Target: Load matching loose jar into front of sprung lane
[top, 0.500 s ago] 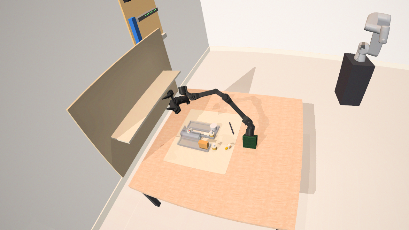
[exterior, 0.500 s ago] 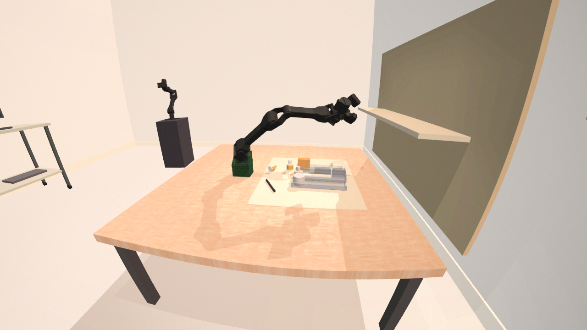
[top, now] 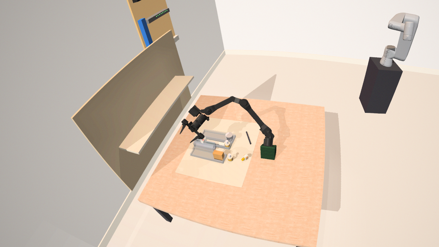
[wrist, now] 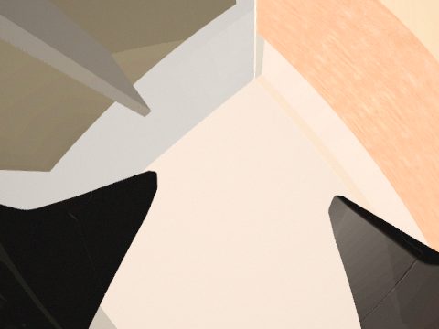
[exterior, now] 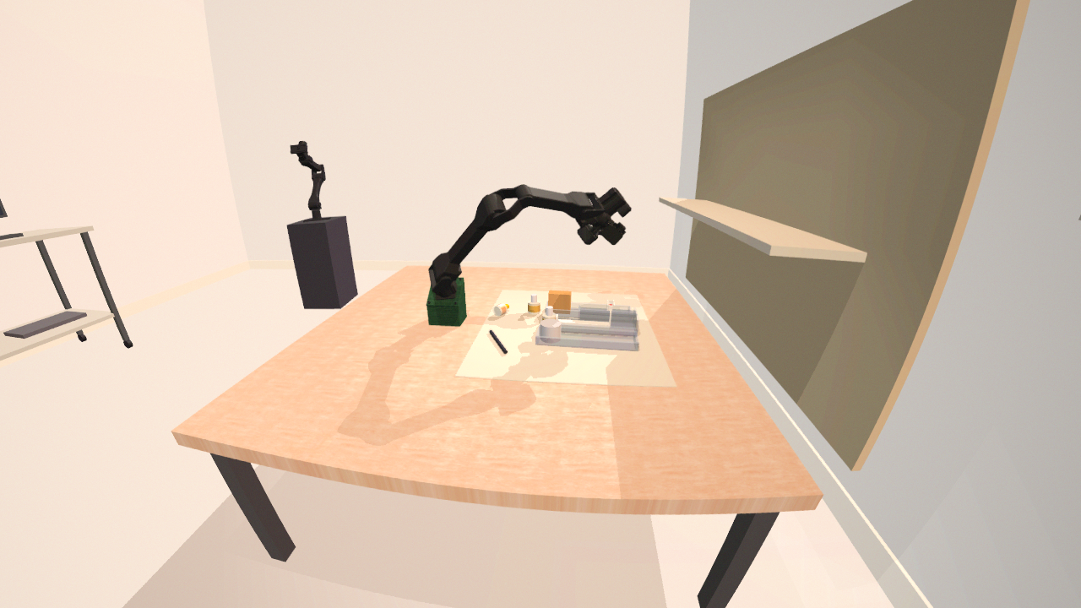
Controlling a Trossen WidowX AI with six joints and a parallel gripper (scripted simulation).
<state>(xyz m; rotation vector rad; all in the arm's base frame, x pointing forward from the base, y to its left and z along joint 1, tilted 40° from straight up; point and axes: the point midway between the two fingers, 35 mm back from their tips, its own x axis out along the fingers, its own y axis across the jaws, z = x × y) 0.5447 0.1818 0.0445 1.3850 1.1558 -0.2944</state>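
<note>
Now: gripper tip 280 mm to the left of the pale grey cylinder, 270 mm above it and 220 mm past it. From my gripper tip the other things lie so: sprung lane: 280 mm below, 200 mm to the right, 60 mm behind; black pen: 370 mm behind, 300 mm to the right, 290 mm below.
</note>
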